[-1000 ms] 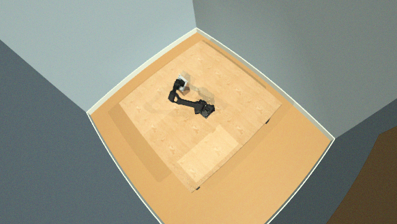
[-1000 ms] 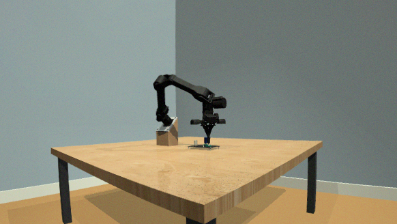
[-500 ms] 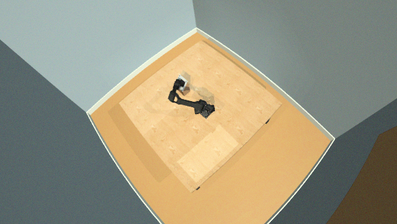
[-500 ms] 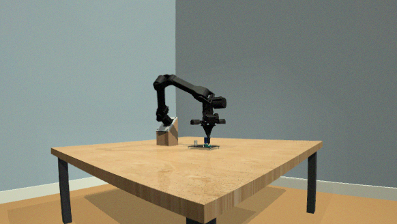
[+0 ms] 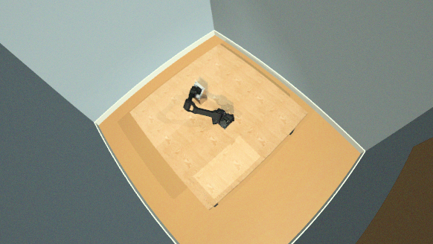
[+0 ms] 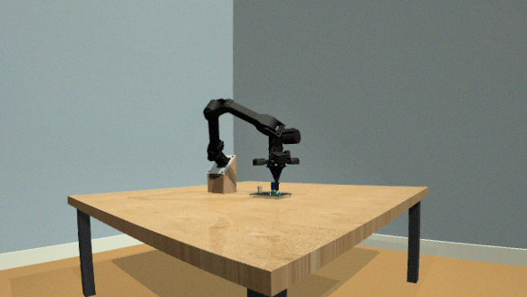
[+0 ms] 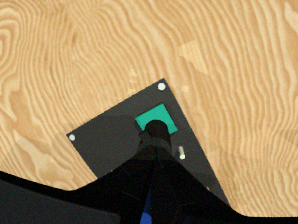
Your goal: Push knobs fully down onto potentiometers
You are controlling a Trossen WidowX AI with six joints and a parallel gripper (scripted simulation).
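Now: the black knob 1 cm below my gripper tip. Also, from my gripper tip: green potentiometer 3 cm below; blue knob 4 cm behind, 3 cm to the left, 2 cm below.
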